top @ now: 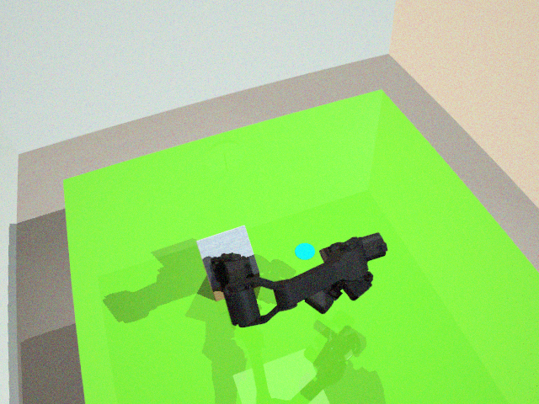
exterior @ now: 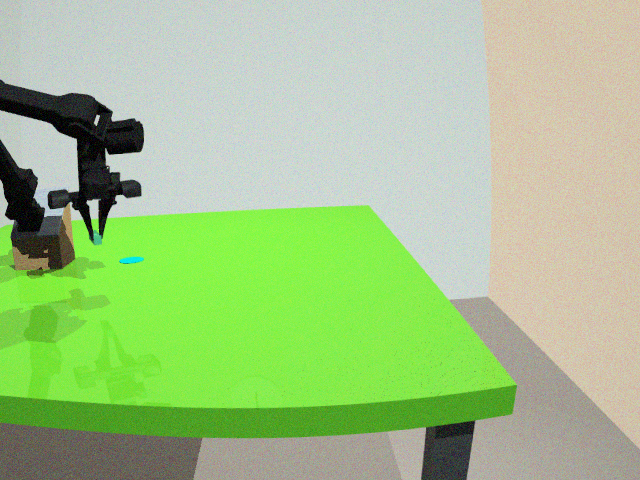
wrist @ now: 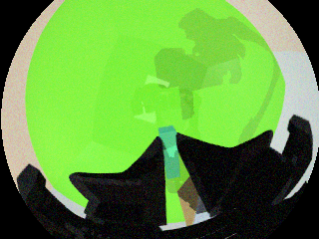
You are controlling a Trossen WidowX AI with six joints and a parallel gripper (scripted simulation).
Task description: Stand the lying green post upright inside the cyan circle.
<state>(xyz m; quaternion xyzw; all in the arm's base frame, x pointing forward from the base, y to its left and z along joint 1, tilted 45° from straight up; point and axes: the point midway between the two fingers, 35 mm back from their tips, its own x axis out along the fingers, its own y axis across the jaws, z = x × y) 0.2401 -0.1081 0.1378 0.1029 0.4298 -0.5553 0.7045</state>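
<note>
Now: gripper tip 10 mm past the green post and 20 mm to the right of it. The rest, counted from my gripper tip: cyan circle: 210 mm to the left, 90 mm below.
</note>
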